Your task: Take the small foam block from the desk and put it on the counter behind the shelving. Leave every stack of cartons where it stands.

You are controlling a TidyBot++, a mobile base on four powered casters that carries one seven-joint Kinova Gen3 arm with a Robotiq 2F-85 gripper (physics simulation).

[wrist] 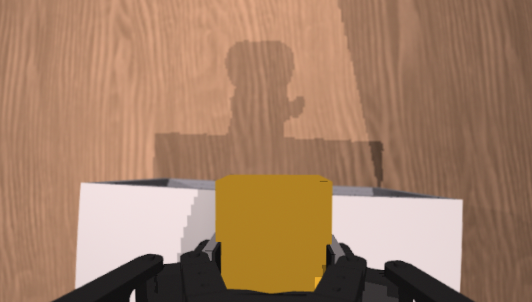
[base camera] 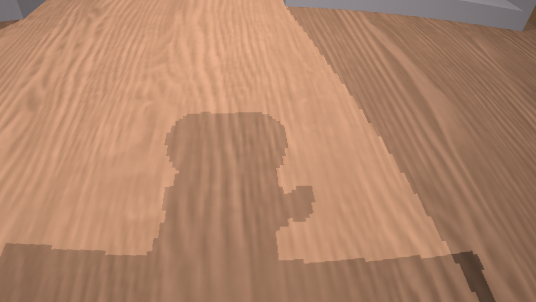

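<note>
The small foam block is yellow and shows in the wrist view at the lower middle. My gripper is shut on it, with one black finger against each side. The block is held above the white top of my base. The gripper does not show in the base camera view. The desk, the counter, the shelving and the cartons cannot be made out in these views.
The white base top lies below the block. Wooden floor stretches ahead, with the robot's shadow on it. A grey structure crosses the top right of the base camera view.
</note>
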